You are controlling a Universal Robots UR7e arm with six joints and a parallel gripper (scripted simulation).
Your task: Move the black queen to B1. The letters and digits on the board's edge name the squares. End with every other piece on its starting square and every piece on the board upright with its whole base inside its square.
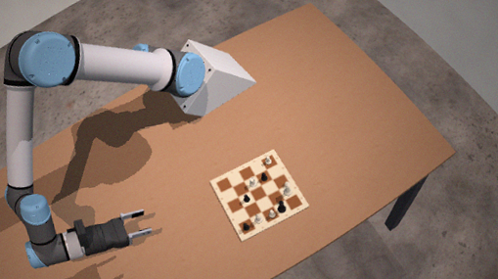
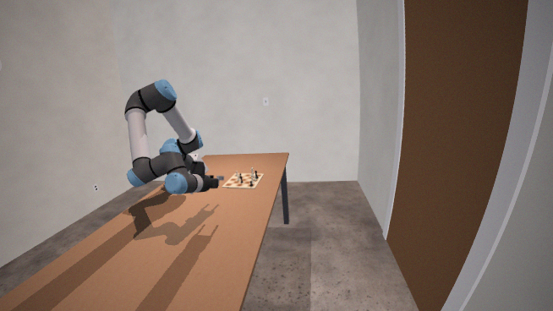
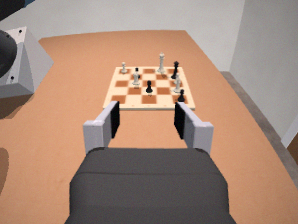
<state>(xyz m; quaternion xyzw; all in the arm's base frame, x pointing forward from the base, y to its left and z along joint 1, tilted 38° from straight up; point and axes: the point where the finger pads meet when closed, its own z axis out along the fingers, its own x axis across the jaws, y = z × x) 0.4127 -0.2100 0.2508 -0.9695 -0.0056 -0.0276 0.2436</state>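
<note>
My gripper is now 36 cm to the right of the black queen, 13 cm above it and 10 cm short of it. Round my hand: chessboard 33 cm to the left, 16 cm below, 2 cm ahead.
</note>
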